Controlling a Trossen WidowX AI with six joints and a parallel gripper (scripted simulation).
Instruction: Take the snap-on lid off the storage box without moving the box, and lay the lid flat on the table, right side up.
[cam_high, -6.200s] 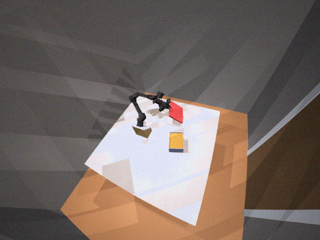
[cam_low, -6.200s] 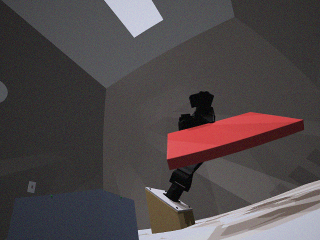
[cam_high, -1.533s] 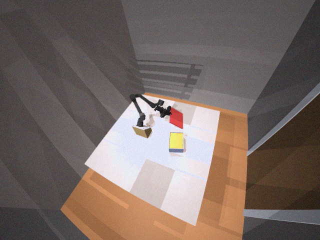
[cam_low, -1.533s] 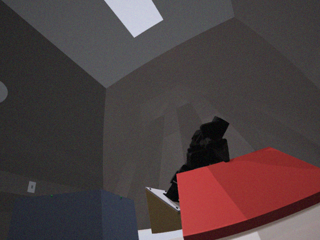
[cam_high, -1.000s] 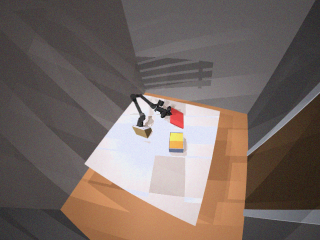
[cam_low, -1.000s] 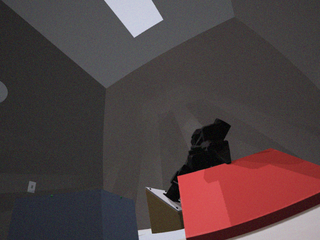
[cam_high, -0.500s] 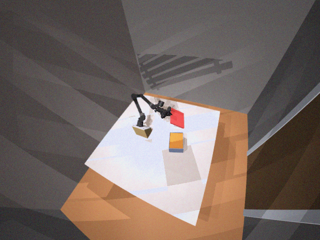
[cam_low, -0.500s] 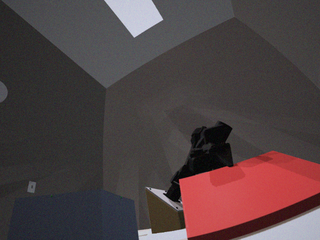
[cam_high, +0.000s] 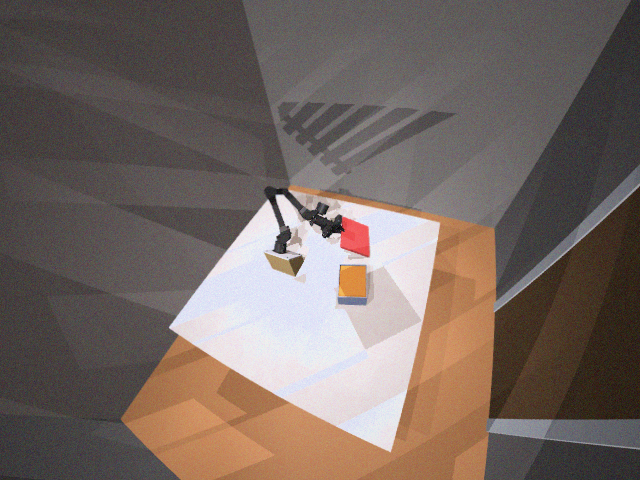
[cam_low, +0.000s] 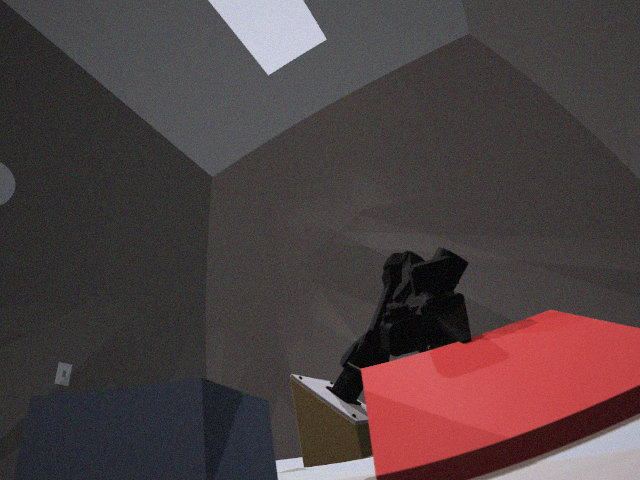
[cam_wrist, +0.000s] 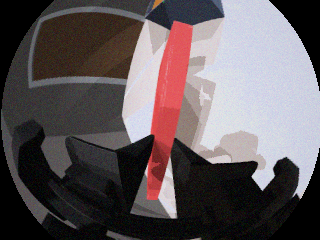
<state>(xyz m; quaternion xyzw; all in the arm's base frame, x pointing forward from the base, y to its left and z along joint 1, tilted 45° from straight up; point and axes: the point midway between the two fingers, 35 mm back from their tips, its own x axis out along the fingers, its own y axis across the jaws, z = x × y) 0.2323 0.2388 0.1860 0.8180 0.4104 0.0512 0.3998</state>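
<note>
The red lid is 70 mm ahead of my gripper tip, 30 mm to the left of it and 40 mm below it. Also, from my gripper tip: storage box 190 mm ahead, 280 mm to the right, 50 mm below.
</note>
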